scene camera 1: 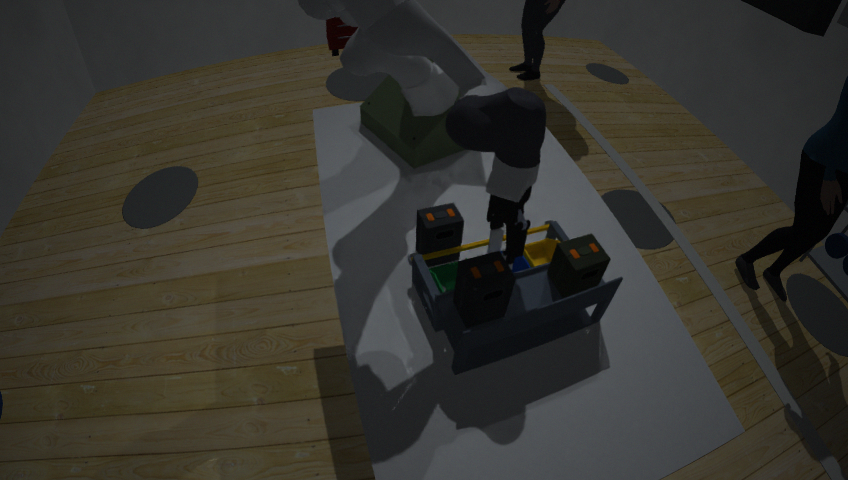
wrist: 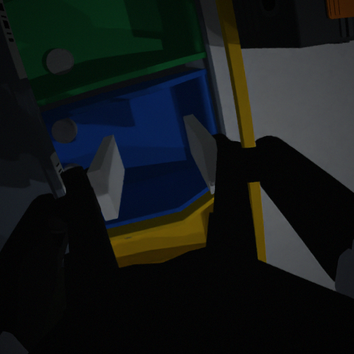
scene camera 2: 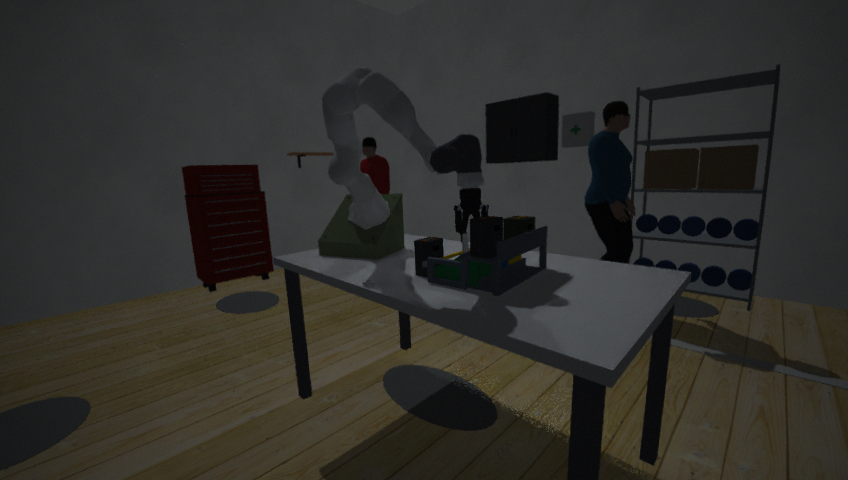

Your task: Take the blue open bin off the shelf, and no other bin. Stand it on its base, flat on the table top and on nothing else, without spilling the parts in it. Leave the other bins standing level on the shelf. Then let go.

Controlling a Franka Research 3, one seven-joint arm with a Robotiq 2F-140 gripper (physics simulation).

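Note:
The blue open bin (scene camera 1: 520, 263) (wrist: 145, 140) sits in the grey shelf (scene camera 1: 529, 336) (scene camera 2: 523, 242) between the green bin (scene camera 1: 445, 279) (scene camera 2: 449, 271) (wrist: 100, 25) and the yellow bin (scene camera 1: 540, 252) (wrist: 160, 242). Round grey parts (wrist: 64, 130) lie at its left end in the wrist view. My gripper (scene camera 1: 505, 249) (scene camera 2: 472, 230) (wrist: 152, 143) is partly open and points down at the blue bin. In the wrist view its pale pads stand apart over the bin, with nothing held between them. Their exact height above the bin floor is unclear. One finger is partly hidden by a case in scene camera 2.
A yellow bar (scene camera 1: 476, 245) (wrist: 235, 75) runs along the shelf beside the right finger. Dark cases (scene camera 1: 484, 291) (scene camera 1: 578, 267) stand on the shelf's upper part. Another case (scene camera 1: 439, 234) (scene camera 2: 429, 255) stands on the table (scene camera 1: 654, 380) (scene camera 2: 624, 297) beside the shelf.

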